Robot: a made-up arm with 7 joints. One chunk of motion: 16 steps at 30 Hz.
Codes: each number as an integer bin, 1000 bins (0 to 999) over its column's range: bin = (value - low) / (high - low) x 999, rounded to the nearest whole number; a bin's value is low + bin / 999 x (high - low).
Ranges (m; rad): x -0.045..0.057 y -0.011..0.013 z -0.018..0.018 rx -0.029..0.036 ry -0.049..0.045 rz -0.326..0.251
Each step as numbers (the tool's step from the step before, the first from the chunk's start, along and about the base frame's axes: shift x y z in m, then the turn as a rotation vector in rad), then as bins.
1 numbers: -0.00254 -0.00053 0.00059 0.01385 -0.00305 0.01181
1 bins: 416 436 516 659 488 585
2 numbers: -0.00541 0.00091 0.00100 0.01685 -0.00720 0.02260
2 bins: 388 496 527 705 444 604
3 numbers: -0.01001 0.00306 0.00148 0.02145 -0.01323 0.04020
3 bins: 343 585 541 775 380 634
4 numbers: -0.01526 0.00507 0.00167 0.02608 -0.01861 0.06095
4 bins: 291 669 546 847 323 670
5 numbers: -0.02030 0.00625 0.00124 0.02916 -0.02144 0.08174
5 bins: 242 718 534 894 293 706
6 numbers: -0.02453 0.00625 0.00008 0.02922 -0.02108 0.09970
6 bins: 200 718 502 895 297 737
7 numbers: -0.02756 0.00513 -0.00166 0.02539 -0.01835 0.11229
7 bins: 171 671 453 836 326 759
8 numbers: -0.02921 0.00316 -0.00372 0.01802 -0.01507 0.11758
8 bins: 155 589 396 723 361 768
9 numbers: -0.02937 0.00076 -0.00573 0.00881 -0.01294 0.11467
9 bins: 153 490 340 581 383 763
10 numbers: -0.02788 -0.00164 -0.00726 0.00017 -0.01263 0.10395
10 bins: 168 390 298 448 387 744
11 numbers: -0.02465 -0.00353 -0.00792 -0.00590 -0.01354 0.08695
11 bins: 199 311 280 355 377 715
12 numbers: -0.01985 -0.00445 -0.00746 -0.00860 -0.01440 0.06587
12 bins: 246 273 292 314 368 678
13 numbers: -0.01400 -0.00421 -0.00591 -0.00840 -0.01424 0.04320
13 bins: 304 283 335 317 369 639
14 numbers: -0.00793 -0.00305 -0.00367 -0.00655 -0.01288 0.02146
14 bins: 363 331 398 345 384 602
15 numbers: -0.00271 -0.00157 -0.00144 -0.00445 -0.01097 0.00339
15 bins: 414 393 460 377 404 570
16 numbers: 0.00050 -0.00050 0.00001 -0.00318 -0.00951 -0.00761
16 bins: 446 437 500 397 420 551
